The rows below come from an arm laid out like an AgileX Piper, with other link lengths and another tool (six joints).
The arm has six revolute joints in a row. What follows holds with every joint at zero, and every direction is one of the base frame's. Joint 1 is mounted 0.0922 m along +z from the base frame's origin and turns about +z. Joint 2 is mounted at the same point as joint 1 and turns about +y. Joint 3 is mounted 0.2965 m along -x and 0.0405 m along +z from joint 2 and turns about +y. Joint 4 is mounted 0.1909 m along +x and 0.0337 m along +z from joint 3 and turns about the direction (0.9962, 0, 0.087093). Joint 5 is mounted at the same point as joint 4 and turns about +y. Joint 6 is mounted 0.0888 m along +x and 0.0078 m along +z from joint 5 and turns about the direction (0.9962, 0, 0.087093). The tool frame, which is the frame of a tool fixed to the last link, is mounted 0.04 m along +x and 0.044 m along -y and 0.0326 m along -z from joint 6; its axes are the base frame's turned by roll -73.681, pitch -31.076 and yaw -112.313 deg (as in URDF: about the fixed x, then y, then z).
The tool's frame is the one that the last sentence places.
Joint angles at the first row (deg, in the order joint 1, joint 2, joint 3, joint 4, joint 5, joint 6):
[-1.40, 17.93, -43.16, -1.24, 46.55, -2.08]
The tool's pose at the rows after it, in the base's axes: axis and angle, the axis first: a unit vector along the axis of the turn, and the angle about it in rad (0 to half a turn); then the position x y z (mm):
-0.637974 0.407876 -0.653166 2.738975 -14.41 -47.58 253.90
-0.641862 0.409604 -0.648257 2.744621 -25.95 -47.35 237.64
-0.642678 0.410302 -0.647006 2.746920 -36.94 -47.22 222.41
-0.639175 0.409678 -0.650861 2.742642 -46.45 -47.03 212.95
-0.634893 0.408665 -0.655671 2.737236 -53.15 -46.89 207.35
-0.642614 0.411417 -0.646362 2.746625 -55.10 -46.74 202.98
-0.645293 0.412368 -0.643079 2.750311 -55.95 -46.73 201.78
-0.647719 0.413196 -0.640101 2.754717 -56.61 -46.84 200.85
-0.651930 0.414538 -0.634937 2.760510 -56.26 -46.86 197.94
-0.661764 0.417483 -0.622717 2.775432 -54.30 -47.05 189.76
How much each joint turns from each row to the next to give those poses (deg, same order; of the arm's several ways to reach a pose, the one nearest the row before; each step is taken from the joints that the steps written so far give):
[0.00, -4.06, 1.74, -0.06, 2.00, 0.01]
[0.00, -3.93, 2.19, 0.00, 2.54, -0.01]
[0.00, -4.09, 1.86, -0.04, 2.45, 0.00]
[0.00, -3.45, 0.62, 0.00, 2.19, 0.00]
[0.00, -2.45, 0.13, 0.00, 1.53, 0.00]
[0.00, -0.28, 0.27, 0.06, 1.50, 0.00]
[0.00, -0.06, 0.00, 0.00, 0.59, 0.00]
[0.00, 0.00, 0.00, -0.06, 0.50, 0.00]
[0.01, 0.00, 0.57, 0.00, 0.27, 0.01]
[-0.01, 0.00, 1.91, -0.06, 0.08, 0.00]

